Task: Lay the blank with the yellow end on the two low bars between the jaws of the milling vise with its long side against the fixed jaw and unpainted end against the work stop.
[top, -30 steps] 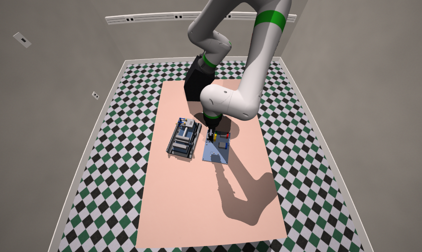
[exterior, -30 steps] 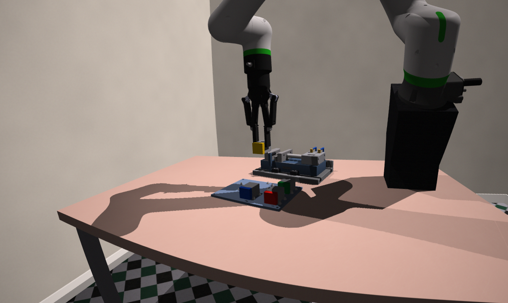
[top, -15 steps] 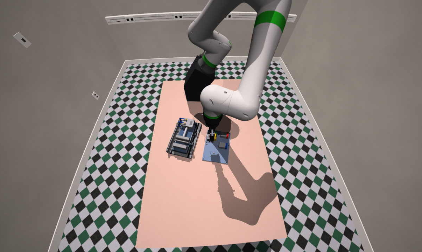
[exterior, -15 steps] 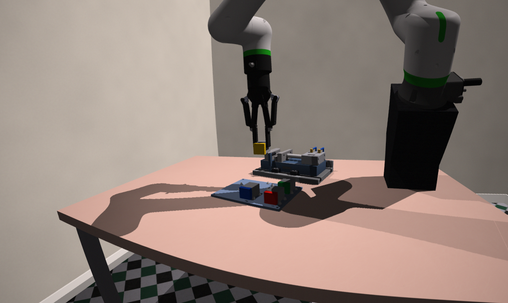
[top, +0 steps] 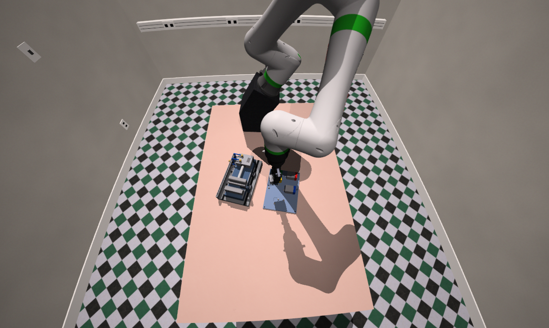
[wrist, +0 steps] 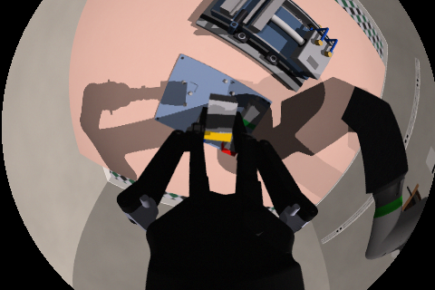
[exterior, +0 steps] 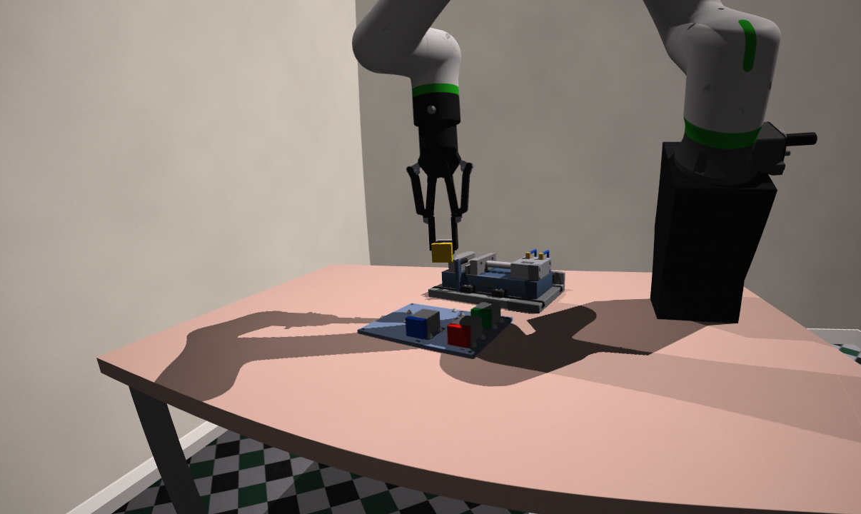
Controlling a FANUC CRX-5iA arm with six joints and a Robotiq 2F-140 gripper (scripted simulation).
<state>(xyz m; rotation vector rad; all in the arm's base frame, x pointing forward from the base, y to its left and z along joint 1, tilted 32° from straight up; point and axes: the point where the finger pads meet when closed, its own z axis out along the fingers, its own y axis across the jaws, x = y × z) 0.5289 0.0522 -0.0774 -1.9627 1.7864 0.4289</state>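
My hand is 30 mm above the yellow-ended blank. Also, from my hand: blue-ended blank: 20 mm ahead, 90 mm to the left, 160 mm below; then green-ended blank: 90 mm behind, 20 mm to the left, 160 mm below; then plate: 10 mm ahead, 40 mm to the left, 180 mm below.
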